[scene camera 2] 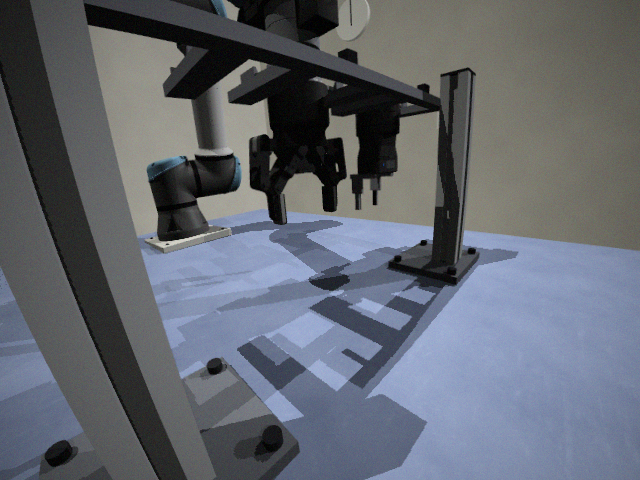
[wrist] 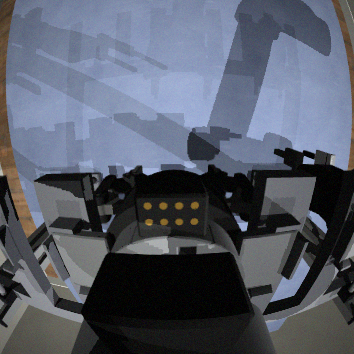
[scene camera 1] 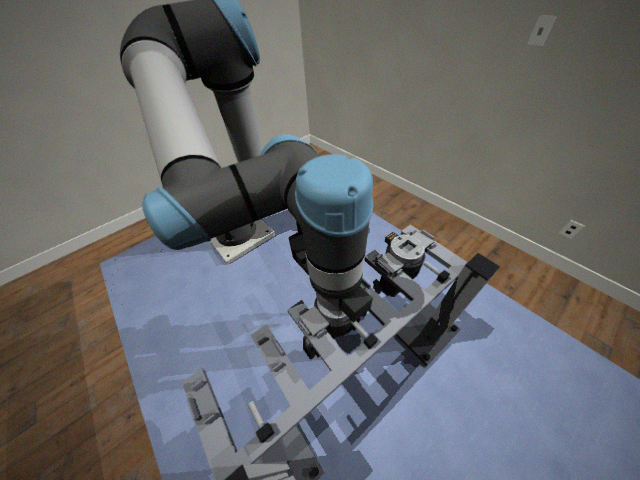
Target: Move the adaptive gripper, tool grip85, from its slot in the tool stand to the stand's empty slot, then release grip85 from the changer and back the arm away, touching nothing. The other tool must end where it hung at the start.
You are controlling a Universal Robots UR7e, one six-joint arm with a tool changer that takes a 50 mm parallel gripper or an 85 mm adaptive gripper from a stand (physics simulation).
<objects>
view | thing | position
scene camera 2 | parallel gripper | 376, 129
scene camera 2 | adaptive gripper grip85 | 299, 116
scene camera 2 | tool stand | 81, 283
</objects>
